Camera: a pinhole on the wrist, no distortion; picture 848 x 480 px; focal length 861.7 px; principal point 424.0 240.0 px. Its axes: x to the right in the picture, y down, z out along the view. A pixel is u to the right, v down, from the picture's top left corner.
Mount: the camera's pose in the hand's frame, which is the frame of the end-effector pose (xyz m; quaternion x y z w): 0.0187 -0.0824 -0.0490 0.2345 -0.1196 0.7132 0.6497
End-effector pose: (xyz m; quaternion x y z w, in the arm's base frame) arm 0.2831 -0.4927 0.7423 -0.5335 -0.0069 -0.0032 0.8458
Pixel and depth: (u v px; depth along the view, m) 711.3 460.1 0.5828
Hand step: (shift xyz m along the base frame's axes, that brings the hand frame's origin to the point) -0.0395 0.4226 0.4330
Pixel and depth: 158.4 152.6 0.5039
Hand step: 0.1580 0.0789 0.5392
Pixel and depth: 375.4 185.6 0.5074
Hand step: 0.1349 0.1856 0.4722
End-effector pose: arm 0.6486 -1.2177 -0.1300 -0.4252 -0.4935 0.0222 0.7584
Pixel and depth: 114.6 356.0 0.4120
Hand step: -0.3218 -0.0936 0.3452
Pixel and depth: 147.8 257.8 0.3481
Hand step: -0.2443 -0.0618 0.3182
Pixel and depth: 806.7 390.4 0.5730
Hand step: -0.4977 0.2752 0.1938
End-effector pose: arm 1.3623 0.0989 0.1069 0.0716 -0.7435 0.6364 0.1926
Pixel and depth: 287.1 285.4 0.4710
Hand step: -0.0066 -0.3709 0.3377
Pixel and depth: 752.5 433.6 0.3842
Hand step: -0.0154 -0.3830 0.0926
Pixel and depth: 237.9 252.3 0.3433
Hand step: -0.0041 -0.2505 0.2908
